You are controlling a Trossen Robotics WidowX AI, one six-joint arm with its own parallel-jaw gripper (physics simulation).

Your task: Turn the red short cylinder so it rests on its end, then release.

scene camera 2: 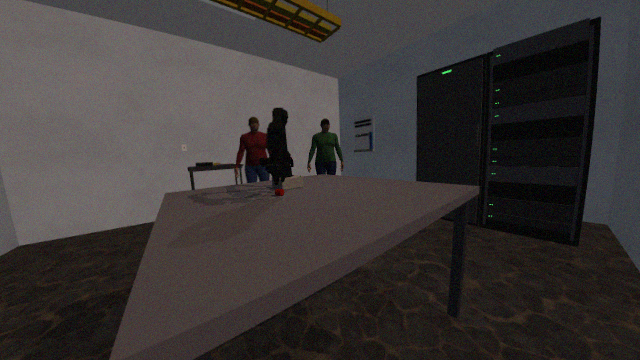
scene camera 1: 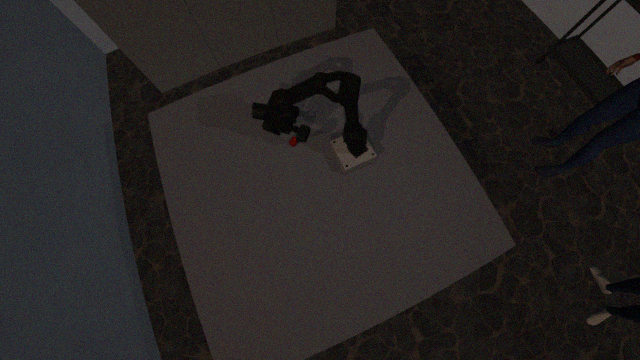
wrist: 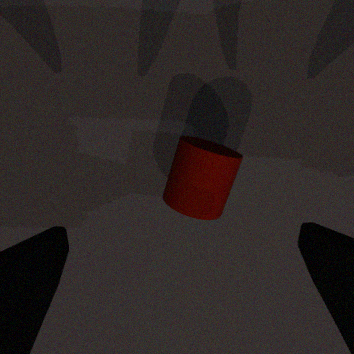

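Observation:
The red short cylinder lies on its side on the table. In the wrist view its long axis leans a little to the right of vertical, with a dark flat end at the top and shadows beyond that end. My gripper is open and empty, just above and beside the cylinder. In the wrist view the black fingertips stand wide at the lower left and lower right, and the cylinder appears between and above them. Contact with the cylinder does not show.
The arm's pale base plate is fixed on the table, to the right of the cylinder in scene camera 1. The arm's shadows fall across the table. Two people stand beyond the table in scene camera 2.

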